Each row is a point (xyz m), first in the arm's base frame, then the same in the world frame.
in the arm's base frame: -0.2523 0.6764 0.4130
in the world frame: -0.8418 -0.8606 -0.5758
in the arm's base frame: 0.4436 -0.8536 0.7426
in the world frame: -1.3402 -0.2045 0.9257
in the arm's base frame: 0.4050 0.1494 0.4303
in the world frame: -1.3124 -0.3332 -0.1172
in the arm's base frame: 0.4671 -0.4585 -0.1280
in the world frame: -0.9713 0.3368 0.2289
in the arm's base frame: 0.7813 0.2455 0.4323
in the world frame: -1.6442 -0.1626 -0.2250
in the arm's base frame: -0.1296 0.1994 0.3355
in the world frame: -0.8242 -0.5699 -0.1712
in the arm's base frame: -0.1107 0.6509 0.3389
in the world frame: -0.9172 -0.7180 -0.5879
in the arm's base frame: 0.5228 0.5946 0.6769
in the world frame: -1.6141 -0.6109 -0.4409
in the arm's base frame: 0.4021 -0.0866 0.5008
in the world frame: -1.3074 -0.3072 0.1277
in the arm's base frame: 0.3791 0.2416 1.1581
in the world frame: -1.6862 -0.9349 0.0755
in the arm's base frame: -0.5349 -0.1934 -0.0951
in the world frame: -0.1948 -0.3267 0.0494
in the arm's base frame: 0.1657 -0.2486 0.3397
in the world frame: -0.9985 -0.2573 0.2286
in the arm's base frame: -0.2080 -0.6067 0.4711
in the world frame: -0.6948 -0.4380 0.6289
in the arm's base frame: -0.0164 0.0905 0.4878
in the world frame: -0.9802 -0.5868 -0.0187
